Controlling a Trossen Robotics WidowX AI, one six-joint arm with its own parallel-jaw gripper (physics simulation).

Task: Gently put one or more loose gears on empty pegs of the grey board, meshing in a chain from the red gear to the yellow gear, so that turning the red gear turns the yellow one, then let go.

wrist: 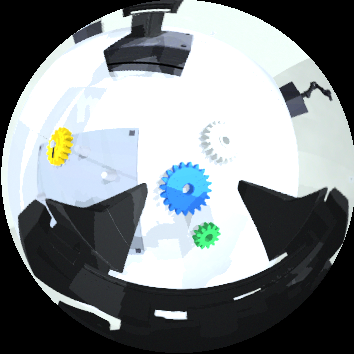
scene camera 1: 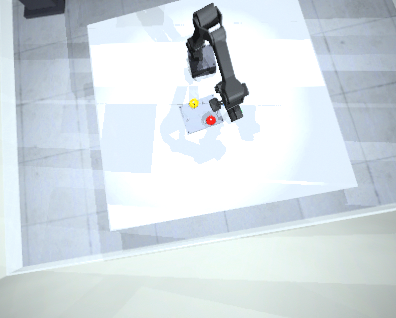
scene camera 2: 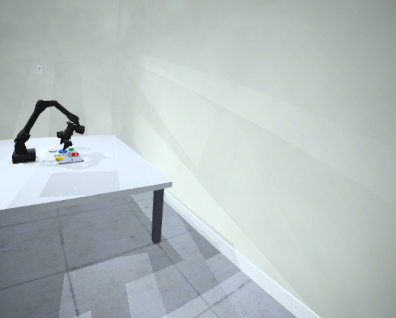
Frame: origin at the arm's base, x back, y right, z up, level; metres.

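Seen in the pictures: gripper, fingertip midpoint: point(wrist: 193, 185) point(scene camera 2: 61, 147); arm's base at its link origin: point(wrist: 145, 33) point(scene camera 1: 196, 55) point(scene camera 2: 20, 152).
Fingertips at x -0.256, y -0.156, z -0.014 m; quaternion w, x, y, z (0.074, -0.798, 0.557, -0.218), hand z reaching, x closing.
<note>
Offsets run from my fingertips to a thing's middle. "pt": to the spot under its first point. Level surfaces: height alone.
My gripper point(scene camera 2: 66, 147) point(wrist: 193, 185) is open and empty, above the loose blue gear @[dx -0.005, dy -0.004, dz -0.033 m] point(scene camera 2: 62, 151) point(wrist: 186, 189), which lies flat beside the grey board @[dx -0.054, dy +0.153, dz -0.027 m] point(scene camera 1: 192, 123) point(wrist: 120, 150) and shows between the fingertips in the wrist view. A smaller green gear @[dx -0.066, dy -0.054, dz -0.033 m] point(scene camera 2: 71, 149) point(wrist: 206, 235) and a white gear @[dx +0.074, dy -0.042, dz -0.033 m] point(scene camera 2: 52, 150) point(wrist: 219, 142) lie loose near it. The yellow gear @[dx +0.002, dy +0.188, dz -0.025 m] point(scene camera 1: 194, 103) point(scene camera 2: 59, 158) point(wrist: 60, 146) and the red gear @[pt dx -0.109, dy +0.096, dz -0.017 m] point(scene camera 1: 211, 120) point(scene camera 2: 75, 154) are on the board. The left finger hides the red gear in the wrist view. A bare peg @[dx -0.013, dy +0.087, dz -0.023 m] point(wrist: 106, 175) stands on the board.
The arm's black base point(scene camera 1: 202, 64) point(scene camera 2: 24, 156) point(wrist: 148, 54) stands on the white table @[dz -0.042 m] point(scene camera 1: 150, 200) point(scene camera 2: 115, 172), behind the board and gears. The arm reaches over the loose gears and hides them from above in scene camera 1.
</note>
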